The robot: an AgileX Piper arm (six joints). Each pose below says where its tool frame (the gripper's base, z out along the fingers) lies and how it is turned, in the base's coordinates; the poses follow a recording.
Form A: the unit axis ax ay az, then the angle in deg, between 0 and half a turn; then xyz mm.
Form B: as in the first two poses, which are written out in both.
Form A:
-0.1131 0.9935 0.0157 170.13 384 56 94
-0.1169 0.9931 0.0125 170.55 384 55 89
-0.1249 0.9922 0.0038 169.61 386 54 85
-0.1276 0.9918 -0.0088 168.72 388 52 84
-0.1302 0.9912 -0.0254 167.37 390 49 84
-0.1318 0.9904 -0.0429 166.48 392 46 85
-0.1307 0.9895 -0.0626 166.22 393 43 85
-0.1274 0.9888 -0.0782 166.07 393 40 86
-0.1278 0.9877 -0.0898 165.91 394 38 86
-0.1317 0.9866 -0.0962 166.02 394 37 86
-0.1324 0.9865 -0.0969 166.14 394 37 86
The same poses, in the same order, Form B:
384 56 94 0.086 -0.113 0.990 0.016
384 55 89 0.082 -0.116 0.990 0.012
386 54 85 0.091 -0.124 0.988 0.004
388 52 84 0.098 -0.127 0.987 -0.009
390 49 84 0.110 -0.129 0.985 -0.025
392 46 85 0.118 -0.131 0.983 -0.043
393 43 85 0.120 -0.130 0.982 -0.062
393 40 86 0.121 -0.126 0.981 -0.078
394 38 86 0.123 -0.127 0.980 -0.089
394 37 86 0.122 -0.131 0.979 -0.095
394 37 86 0.121 -0.131 0.979 -0.096

